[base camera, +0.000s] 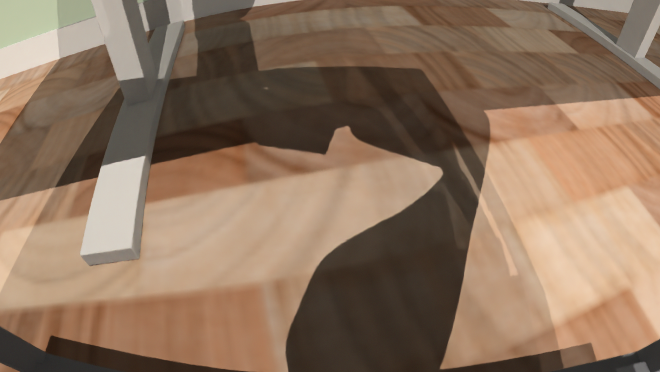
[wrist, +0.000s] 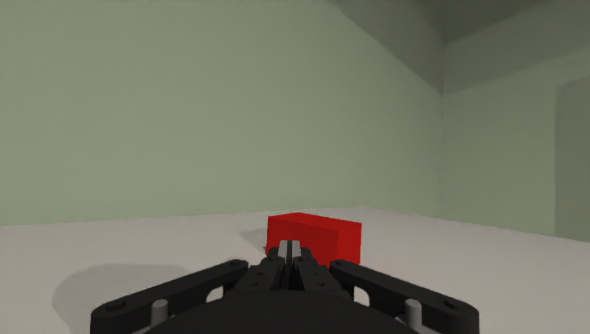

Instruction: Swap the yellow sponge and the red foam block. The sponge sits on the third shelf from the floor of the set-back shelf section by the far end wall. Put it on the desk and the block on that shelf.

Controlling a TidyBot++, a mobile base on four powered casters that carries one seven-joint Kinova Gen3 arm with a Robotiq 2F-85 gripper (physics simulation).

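Frame: origin at the arm's base, x ahead, y left, z up, level; centimetres.
Where they show: gripper, fingertip midpoint: (wrist: 289, 254).
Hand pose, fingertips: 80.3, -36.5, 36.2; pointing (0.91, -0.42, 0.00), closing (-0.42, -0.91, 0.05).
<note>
Each offset is from my fingertips to the top centre of the thing, as dx, dy, dz. "spot": to the spot under its first point. Level surfaces: height alone.
The red foam block @[spot: +4.4, -8.8, -1.2] (wrist: 349, 245) rests on the pale desk top @[dz -3.8] (wrist: 475, 265) in the wrist view, turned at an angle, with one vertical edge facing the camera. My gripper (wrist: 289, 254) is shut with its fingertips together and nothing between them. The fingertips show in front of the block's left part and hide its lower left. The block lies beyond them, slightly to the right. Whether the tips touch it cannot be told. The yellow sponge and the shelf section do not show in either view.
In the base view a white desk leg with a long foot (base camera: 115, 210) stands at the left, and another foot @[spot: +20.1, -42.9, -74.7] (base camera: 600, 40) is at the upper right. Dark shadows fall across the wooden floor @[dz -75.8] (base camera: 200, 240). A green wall (wrist: 200, 110) with a corner rises behind the desk top.
</note>
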